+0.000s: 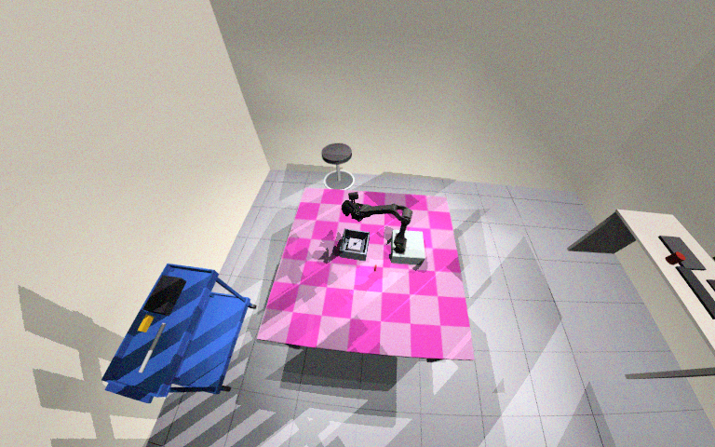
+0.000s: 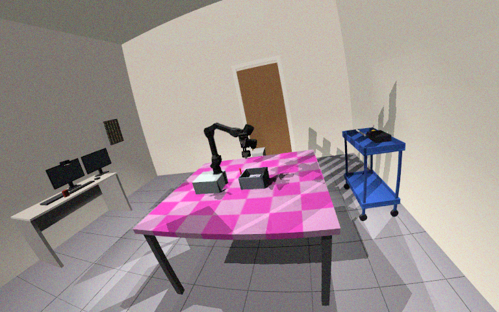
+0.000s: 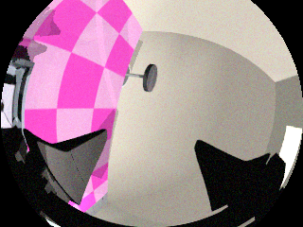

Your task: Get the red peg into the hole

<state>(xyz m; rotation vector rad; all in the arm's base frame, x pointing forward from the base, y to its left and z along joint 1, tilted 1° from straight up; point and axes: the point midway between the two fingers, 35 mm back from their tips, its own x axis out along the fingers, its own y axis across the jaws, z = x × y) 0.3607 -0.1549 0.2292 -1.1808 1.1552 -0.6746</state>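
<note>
The red peg is 330 mm to the left of my gripper tip, 280 mm below it and 230 mm behind it. From my gripper tip the other things lie so: grey box 290 mm below, 180 mm to the left, 50 mm behind; plate 270 mm below, 180 mm to the left, 50 mm behind.
</note>
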